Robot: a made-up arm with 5 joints.
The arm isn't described. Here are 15 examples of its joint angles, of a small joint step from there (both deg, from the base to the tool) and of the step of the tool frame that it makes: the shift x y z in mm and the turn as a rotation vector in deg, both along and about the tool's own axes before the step.
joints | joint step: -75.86 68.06 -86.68 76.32 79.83 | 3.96 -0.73 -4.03 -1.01 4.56
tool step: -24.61 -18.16 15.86 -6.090 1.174 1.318
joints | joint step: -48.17 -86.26 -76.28 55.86 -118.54 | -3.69 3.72 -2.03 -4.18 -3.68
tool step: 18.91 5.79 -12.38 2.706 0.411 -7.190
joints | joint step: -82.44 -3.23 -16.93 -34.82 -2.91 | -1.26 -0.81 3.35 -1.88 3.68
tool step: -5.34 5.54 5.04 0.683 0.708 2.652
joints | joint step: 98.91 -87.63 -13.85 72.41 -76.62 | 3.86 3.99 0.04 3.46 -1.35
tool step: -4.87 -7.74 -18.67 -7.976 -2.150 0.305
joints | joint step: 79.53 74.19 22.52 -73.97 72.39 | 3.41 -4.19 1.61 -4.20 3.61
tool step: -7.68 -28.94 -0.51 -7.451 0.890 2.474
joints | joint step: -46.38 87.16 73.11 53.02 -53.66 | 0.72 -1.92 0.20 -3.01 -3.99
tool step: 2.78 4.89 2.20 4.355 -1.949 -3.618
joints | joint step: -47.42 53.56 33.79 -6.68 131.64 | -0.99 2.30 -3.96 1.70 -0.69
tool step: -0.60 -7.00 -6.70 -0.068 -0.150 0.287
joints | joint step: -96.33 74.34 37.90 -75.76 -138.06 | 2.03 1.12 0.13 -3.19 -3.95
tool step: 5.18 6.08 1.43 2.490 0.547 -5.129
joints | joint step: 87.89 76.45 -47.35 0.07 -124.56 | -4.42 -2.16 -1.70 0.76 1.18
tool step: -39.27 -4.16 5.48 0.138 4.993 3.229
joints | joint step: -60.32 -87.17 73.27 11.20 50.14 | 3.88 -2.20 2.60 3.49 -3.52
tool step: -15.85 3.95 1.90 0.062 5.494 -3.466
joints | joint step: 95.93 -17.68 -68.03 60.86 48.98 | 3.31 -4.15 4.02 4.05 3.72
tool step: -6.58 -2.61 11.68 0.876 4.889 5.005
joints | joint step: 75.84 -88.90 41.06 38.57 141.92 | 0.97 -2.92 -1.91 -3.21 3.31
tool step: -12.59 -9.45 13.32 -4.352 6.828 3.528
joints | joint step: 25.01 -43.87 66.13 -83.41 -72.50 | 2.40 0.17 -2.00 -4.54 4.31
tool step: 8.85 9.36 -4.90 5.796 -2.844 6.470
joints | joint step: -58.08 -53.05 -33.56 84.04 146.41 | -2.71 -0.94 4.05 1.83 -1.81
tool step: 9.89 4.74 -5.87 0.835 -5.572 -1.813
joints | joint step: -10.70 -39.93 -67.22 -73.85 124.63 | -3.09 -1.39 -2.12 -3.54 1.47
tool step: -17.85 -8.93 -12.04 -4.280 6.393 1.712
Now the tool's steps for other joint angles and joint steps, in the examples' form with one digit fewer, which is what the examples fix.
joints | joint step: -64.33 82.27 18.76 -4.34 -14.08 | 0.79 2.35 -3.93 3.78 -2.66
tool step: 1.3 -2.0 -6.7 -0.59 2.12 -3.44
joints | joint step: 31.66 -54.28 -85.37 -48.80 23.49 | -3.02 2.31 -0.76 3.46 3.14
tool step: -19.1 -8.6 9.3 -0.88 5.77 3.45
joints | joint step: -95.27 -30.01 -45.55 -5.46 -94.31 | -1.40 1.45 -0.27 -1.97 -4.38
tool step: -0.5 -5.7 -1.5 0.75 0.33 -5.76
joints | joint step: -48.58 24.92 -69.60 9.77 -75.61 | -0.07 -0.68 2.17 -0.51 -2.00
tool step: -1.2 -3.7 -0.2 -0.95 0.24 -2.04
